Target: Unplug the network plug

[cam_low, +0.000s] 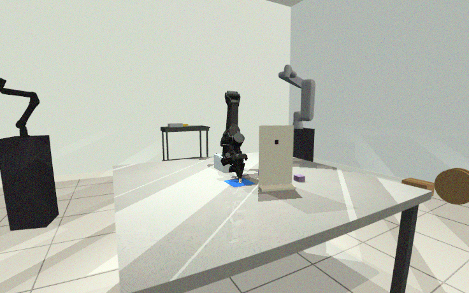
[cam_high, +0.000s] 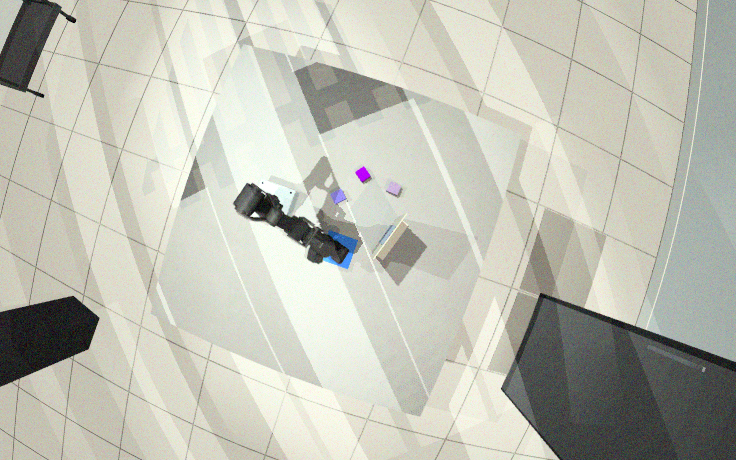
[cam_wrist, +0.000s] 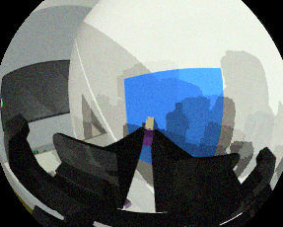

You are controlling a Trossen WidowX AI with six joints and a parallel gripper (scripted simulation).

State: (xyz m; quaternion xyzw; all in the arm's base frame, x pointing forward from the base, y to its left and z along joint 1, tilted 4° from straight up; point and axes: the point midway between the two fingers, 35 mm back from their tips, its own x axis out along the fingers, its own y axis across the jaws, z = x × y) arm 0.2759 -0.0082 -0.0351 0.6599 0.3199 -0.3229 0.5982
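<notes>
The plug is right at my gripper tip. The rest, counted from my gripper tip: blue marked square: 20 mm below, 10 mm behind; cream panel: 140 mm to the left, 130 mm ahead, 110 mm above.
</notes>
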